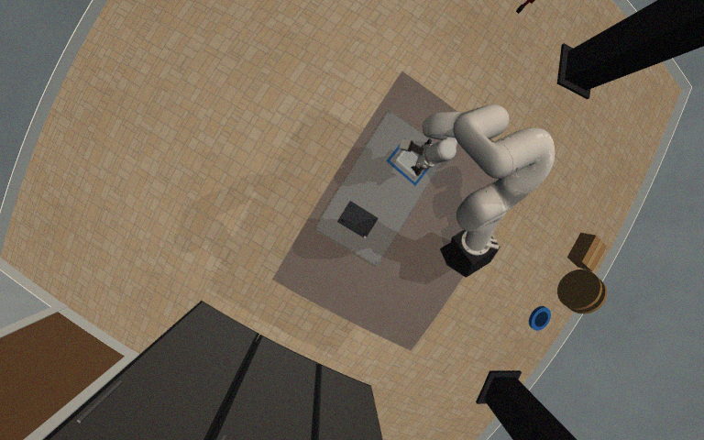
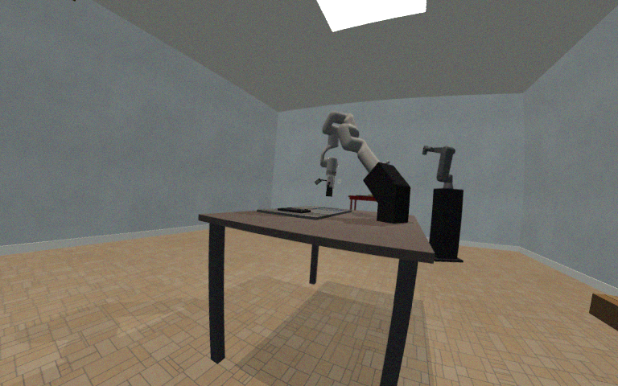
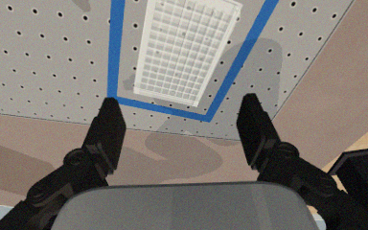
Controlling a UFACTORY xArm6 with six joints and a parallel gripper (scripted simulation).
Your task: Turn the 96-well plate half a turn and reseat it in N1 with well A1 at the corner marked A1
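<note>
Now: hand 10 cm above the 96-well plate. The rest, counted from my hand: dark plate nest N1: 20 cm ahead, 34 cm to the left, 10 cm below; then A1 corner mark: 14 cm ahead, 41 cm to the left, 10 cm below.
</note>
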